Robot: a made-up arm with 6 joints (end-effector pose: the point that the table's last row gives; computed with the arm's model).
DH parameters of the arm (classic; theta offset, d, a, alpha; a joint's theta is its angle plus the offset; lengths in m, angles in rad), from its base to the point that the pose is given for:
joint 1: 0 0.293 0 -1.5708
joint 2: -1.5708 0 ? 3.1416
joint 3: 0 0 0 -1.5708
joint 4: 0 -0.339 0 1.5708
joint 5: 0 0.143 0 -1.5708
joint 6: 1.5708 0 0 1.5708
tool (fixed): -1.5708 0 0 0
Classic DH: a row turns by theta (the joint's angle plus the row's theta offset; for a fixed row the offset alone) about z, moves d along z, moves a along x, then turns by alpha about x.
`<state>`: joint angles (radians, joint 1 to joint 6).
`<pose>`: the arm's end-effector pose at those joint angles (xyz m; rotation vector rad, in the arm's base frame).
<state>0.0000 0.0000 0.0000 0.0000 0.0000 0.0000</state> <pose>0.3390 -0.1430 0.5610 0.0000 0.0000 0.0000</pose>
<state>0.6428 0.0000 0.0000 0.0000 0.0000 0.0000</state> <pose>0.3571 0.0888 0.5610 0.0000 0.0000 0.6428</pose>
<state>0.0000 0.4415 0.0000 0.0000 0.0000 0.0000</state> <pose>0.4210 -0.1430 0.3905 0.0000 0.4415 0.0000</pose>
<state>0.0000 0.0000 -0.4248 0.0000 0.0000 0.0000</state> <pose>0.3089 -0.1430 0.4213 0.0000 0.4248 0.0000</pose>
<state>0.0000 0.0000 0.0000 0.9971 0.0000 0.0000</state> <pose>0.3390 -0.0776 0.6811 -0.9971 0.0000 0.0000</pose>
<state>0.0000 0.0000 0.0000 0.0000 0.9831 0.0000</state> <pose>0.3390 -0.1430 0.5610 0.0000 -0.9831 0.0000</pose>
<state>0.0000 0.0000 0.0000 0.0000 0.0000 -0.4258</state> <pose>0.3390 -0.1430 0.5610 0.4258 0.0000 0.0000</pose>
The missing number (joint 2, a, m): 0.268
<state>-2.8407 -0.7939 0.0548 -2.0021 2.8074 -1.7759</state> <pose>-0.1069 -0.0958 0.6494 2.4578 0.9388 -1.2988</pose>
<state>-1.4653 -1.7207 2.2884 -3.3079 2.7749 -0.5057</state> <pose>0.0911 0.4784 -0.0209 1.8282 -1.1972 1.3456</pose>
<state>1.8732 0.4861 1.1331 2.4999 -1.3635 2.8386</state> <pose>-0.2118 0.2944 0.8026 2.3539 -0.4929 1.0172</pose>
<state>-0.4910 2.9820 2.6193 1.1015 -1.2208 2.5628</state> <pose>0.3265 -0.2479 0.0274 1.7105 -1.5587 -1.6451</pose>
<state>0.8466 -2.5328 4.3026 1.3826 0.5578 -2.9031</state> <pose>0.0609 0.0285 0.3706 1.3226 0.4715 1.6078</pose>
